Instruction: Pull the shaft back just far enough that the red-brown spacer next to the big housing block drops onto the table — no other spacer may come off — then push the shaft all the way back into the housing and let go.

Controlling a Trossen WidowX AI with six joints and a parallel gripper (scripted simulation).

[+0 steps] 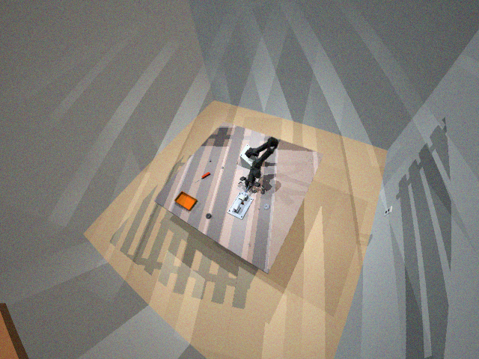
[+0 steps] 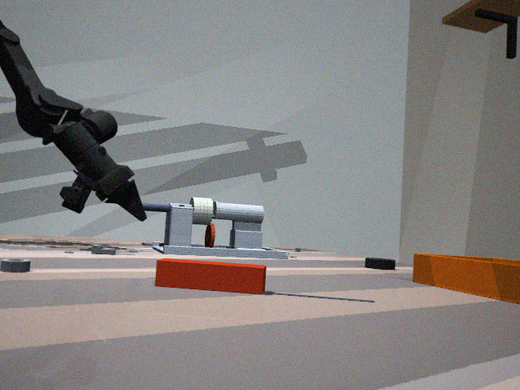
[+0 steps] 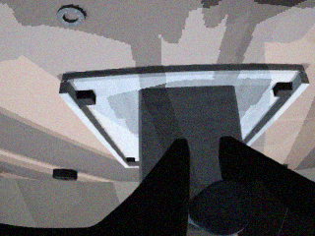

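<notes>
Right now the red-brown spacer is 12 cm ahead of my gripper tip and 2 cm below it. From my gripper tip the other things lie so: black ring: 36 cm ahead, 21 cm to the right, 5 cm below; orange tray: 34 cm ahead, 50 cm to the right, 5 cm below.
</notes>
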